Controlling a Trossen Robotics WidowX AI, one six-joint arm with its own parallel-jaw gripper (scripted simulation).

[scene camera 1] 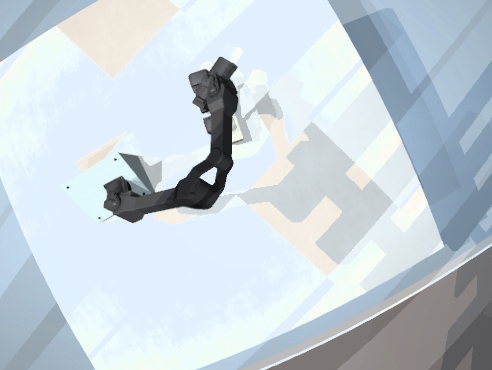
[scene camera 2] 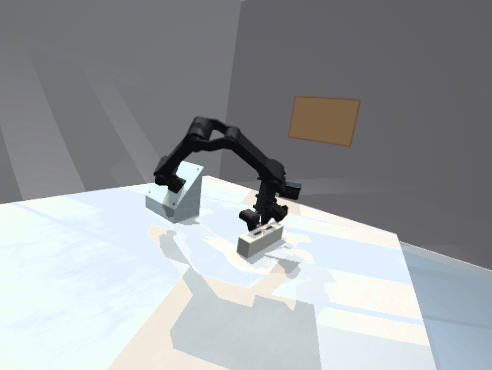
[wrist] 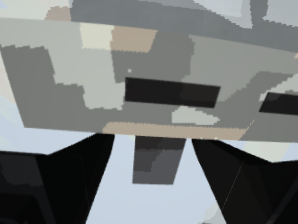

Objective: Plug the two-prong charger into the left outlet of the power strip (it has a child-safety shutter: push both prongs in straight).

Labels:
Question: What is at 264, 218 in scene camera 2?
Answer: My gripper.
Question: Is my gripper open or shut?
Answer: Open.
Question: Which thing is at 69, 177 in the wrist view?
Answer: My gripper.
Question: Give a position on a black two-prong charger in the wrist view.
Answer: At 156, 161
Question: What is my gripper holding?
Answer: Nothing.

